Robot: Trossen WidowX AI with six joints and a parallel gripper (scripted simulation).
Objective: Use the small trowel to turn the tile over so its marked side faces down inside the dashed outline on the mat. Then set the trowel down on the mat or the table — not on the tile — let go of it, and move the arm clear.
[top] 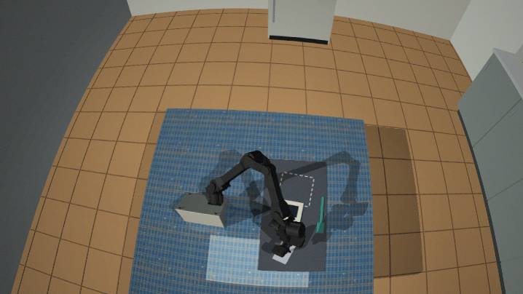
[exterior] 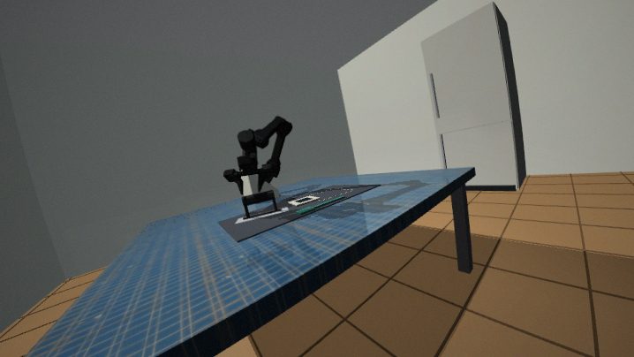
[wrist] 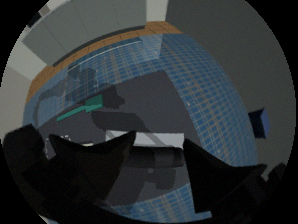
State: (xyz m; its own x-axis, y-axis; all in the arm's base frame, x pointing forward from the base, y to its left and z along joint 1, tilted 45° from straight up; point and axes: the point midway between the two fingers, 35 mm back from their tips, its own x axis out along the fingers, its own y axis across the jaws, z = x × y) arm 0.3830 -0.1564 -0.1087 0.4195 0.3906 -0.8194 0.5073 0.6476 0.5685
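The white tile is 22 cm to the left of my gripper tip, 10 cm below it and 2 cm behind it. Also, from my gripper tip: teal trowel: 19 cm to the left, 14 cm ahead, 10 cm below.
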